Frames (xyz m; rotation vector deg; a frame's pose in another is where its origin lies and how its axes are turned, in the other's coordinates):
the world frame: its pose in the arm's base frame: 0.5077 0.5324 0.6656 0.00 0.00 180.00
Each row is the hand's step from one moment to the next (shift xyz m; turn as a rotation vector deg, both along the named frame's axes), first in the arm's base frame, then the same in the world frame.
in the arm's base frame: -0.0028 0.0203 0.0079 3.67 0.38 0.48
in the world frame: 0.0028 -0.0203 0.0079 -3.67 -0.38 0.48
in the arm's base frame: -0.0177 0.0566 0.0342 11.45 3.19 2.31
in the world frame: 0.0177 -0.0566 0.0342 -11.45 -3.19 2.31
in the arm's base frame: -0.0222 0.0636 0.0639 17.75 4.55 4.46
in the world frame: 0.0222 -0.0636 0.0639 -17.75 -4.55 4.46
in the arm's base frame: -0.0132 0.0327 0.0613 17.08 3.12 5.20
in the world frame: 0.0132 -0.0327 0.0613 -17.08 -3.12 5.20
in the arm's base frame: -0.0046 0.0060 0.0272 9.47 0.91 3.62
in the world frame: 0.0046 -0.0060 0.0272 -9.47 -0.91 3.62
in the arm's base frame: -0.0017 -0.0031 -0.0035 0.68 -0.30 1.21
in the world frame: 0.0017 0.0031 -0.0035 -0.68 0.30 1.21
